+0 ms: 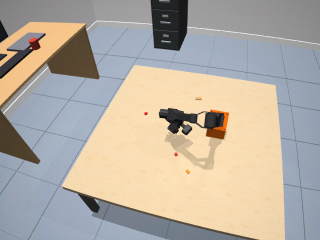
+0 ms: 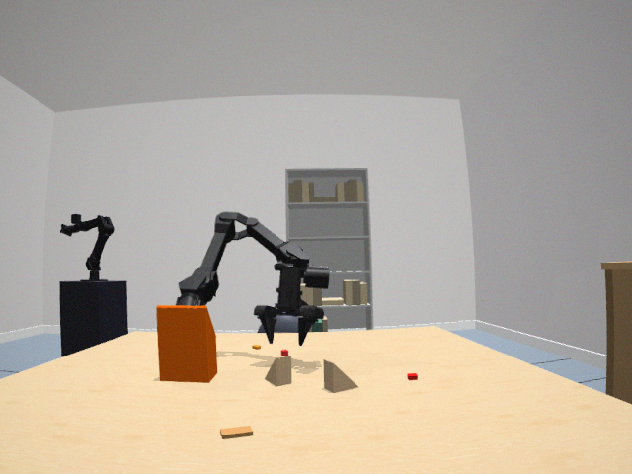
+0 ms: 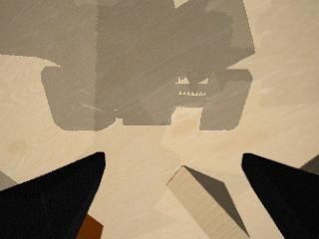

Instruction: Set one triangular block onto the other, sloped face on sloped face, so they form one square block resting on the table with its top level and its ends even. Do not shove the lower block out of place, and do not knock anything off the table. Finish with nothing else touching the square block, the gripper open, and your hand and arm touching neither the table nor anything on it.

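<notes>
My gripper tip is now 130 mm short of the triangular block, 160 mm to the left of it and 50 mm above it. The rest, counted from my gripper tip: brown piece (10 mm behind, 400 mm to the right, 60 mm below); then orange piece (140 mm behind, 250 mm to the left, 60 mm below).
</notes>
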